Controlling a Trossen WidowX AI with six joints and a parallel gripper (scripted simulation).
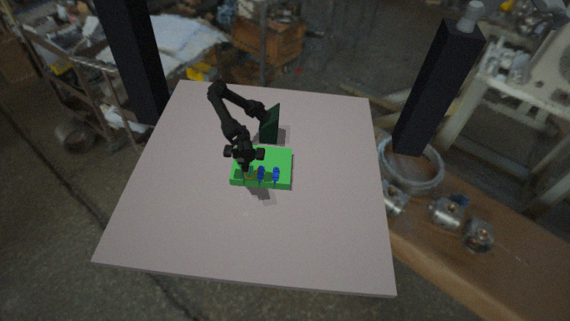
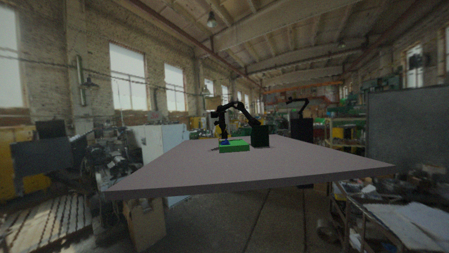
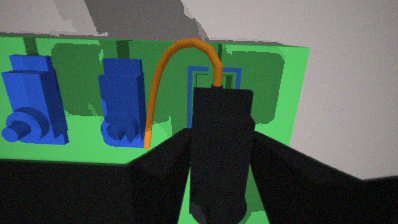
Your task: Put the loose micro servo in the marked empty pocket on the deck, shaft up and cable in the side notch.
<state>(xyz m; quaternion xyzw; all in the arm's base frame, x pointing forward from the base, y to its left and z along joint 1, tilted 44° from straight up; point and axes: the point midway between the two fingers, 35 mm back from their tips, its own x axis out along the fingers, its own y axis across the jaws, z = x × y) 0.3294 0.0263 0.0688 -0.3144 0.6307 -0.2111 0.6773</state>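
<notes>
The deck is 13 cm behind my gripper tip, 6 cm to the left of it and 10 cm below it.
</notes>
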